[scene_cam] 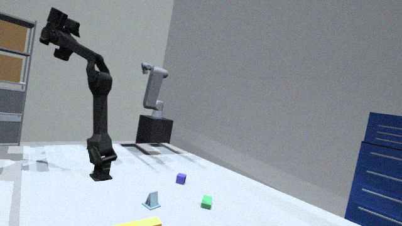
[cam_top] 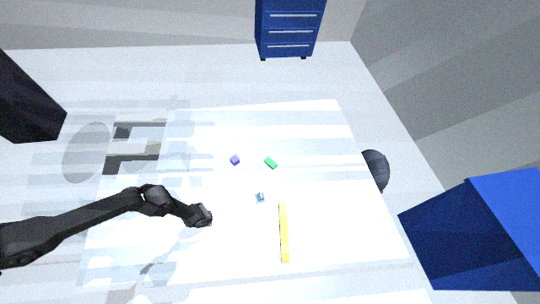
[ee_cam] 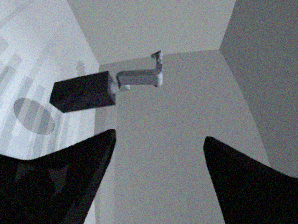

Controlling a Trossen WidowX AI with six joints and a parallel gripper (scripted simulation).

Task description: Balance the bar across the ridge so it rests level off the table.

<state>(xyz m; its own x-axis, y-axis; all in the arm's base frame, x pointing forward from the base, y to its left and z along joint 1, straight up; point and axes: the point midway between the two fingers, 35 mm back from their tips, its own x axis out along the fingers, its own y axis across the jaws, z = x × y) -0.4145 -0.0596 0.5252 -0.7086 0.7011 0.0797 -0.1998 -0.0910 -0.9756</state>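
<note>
Now: the bar 770 mm ahead of my gripper tip, 70 mm to the right of it and 520 mm below it. Round my gripper tip: green cube: 780 mm ahead, 270 mm to the left, 520 mm below; purple cube: 600 mm ahead, 300 mm to the left, 510 mm below.
</note>
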